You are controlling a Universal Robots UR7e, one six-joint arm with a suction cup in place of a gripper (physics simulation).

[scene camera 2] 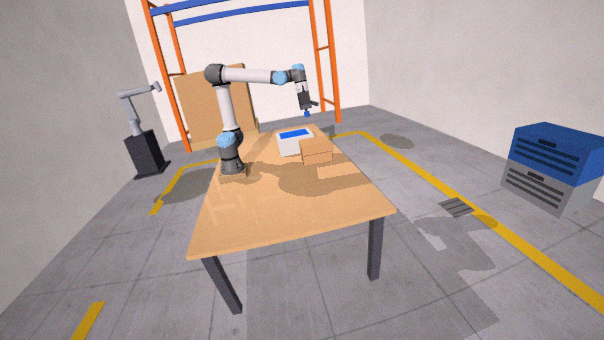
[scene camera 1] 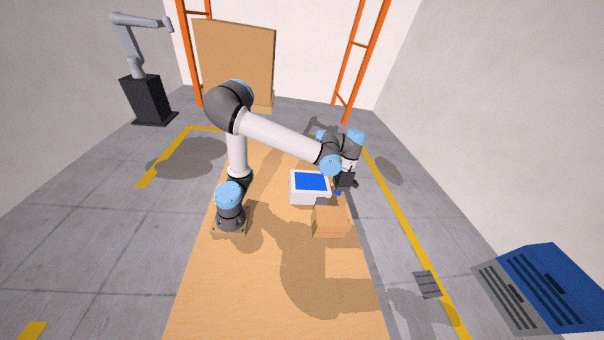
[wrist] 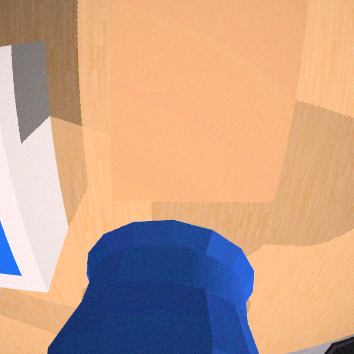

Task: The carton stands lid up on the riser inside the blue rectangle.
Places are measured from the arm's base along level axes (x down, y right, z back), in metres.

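Pixels of known places: hand, tool point: (scene camera 2: 307,116) (scene camera 1: 337,193) (wrist: 168,286); arm's base, link origin: (scene camera 2: 232,169) (scene camera 1: 231,218).
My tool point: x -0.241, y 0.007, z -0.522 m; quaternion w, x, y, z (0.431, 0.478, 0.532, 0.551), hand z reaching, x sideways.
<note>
Ahead of a thing's pixels: the offset from my tool point to its top centre. Level surfaces: height alone.
The brown carton @(dx +0.149, dy +0.035, dz -0.014 m) (scene camera 1: 332,219) (scene camera 2: 316,151) (wrist: 200,100) rests flat on the table beside the white riser, not on it. Its top face is plain, and a thin dark line crosses its near side in scene camera 2; I cannot tell where its lid is. The white riser @(dx +0.159, dy -0.224, dz +0.069 m) (scene camera 1: 302,198) (scene camera 2: 288,146) (wrist: 42,210) bears the blue rectangle @(dx +0.159, dy -0.224, dz +0.069 m) (scene camera 1: 311,181) (scene camera 2: 294,134) (wrist: 7,260) on its top, with no carton on it. My gripper, a blue suction cup (scene camera 1: 338,193) (scene camera 2: 307,114) (wrist: 170,260), is open and holds nothing. It hangs well above table height, near the carton's far end.
The wooden table @(dx +0.279 m) (scene camera 1: 270,300) (scene camera 2: 280,215) carries the arm's base (scene camera 1: 229,222) (scene camera 2: 232,170) on its left side. An orange rack (scene camera 1: 187,55) (scene camera 2: 160,55), a large brown panel (scene camera 1: 235,60) (scene camera 2: 200,107) and a blue and grey cabinet (scene camera 1: 555,285) (scene camera 2: 555,155) stand off the table.
</note>
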